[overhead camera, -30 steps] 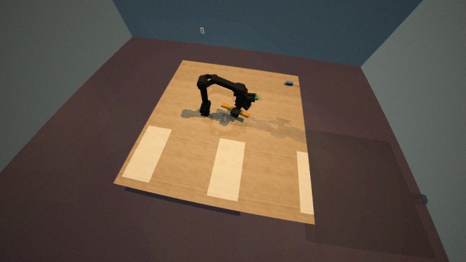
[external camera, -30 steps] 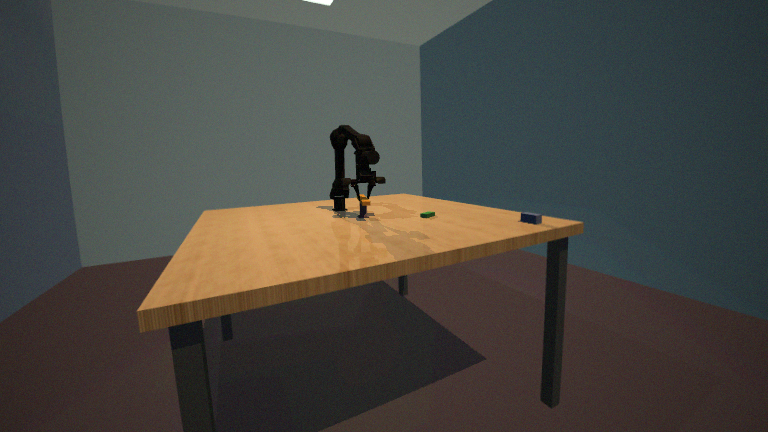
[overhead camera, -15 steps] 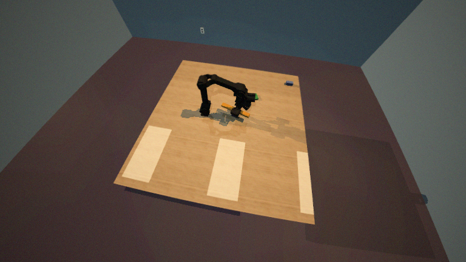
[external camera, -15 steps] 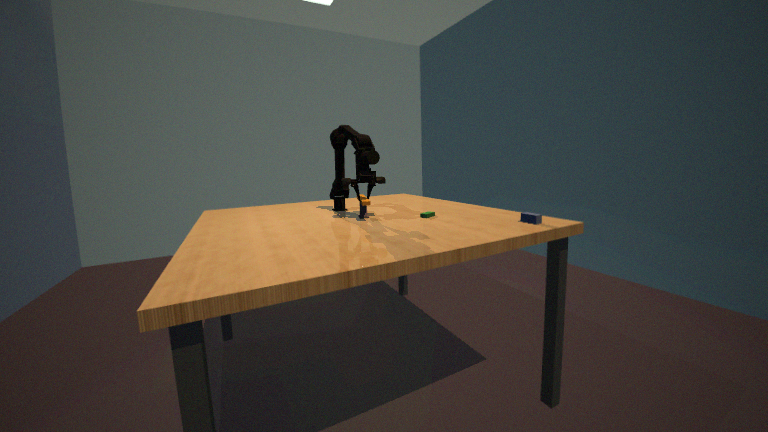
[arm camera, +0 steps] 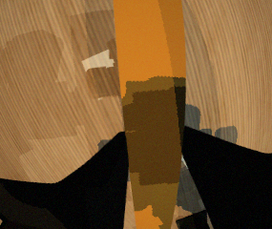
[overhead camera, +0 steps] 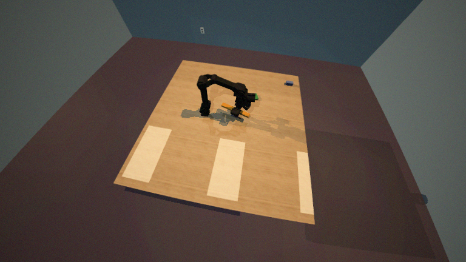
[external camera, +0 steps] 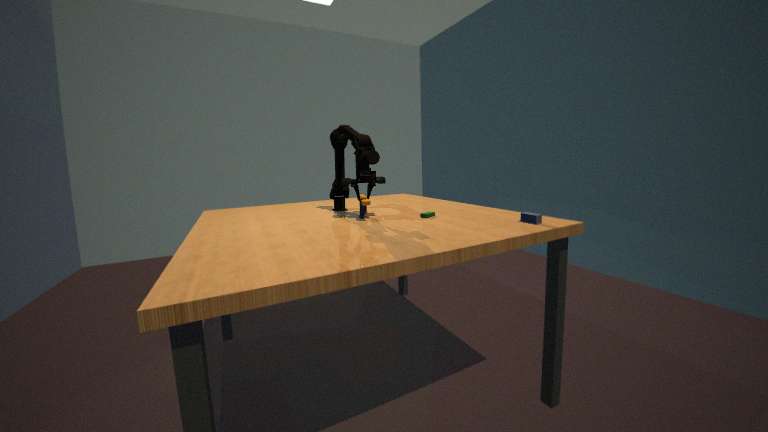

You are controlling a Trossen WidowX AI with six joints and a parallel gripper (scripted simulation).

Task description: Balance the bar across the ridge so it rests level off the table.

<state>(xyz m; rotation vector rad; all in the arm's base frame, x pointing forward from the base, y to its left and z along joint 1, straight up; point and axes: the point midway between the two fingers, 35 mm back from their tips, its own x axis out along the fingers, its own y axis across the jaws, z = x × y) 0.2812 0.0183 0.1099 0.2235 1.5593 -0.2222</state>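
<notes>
My gripper tip is now 30 mm past the orange bar and 10 mm to the right of it. Round my gripper tip: blue block: 460 mm ahead, 480 mm to the left, 60 mm below; green block: 130 mm ahead, 240 mm to the left, 70 mm below.
</notes>
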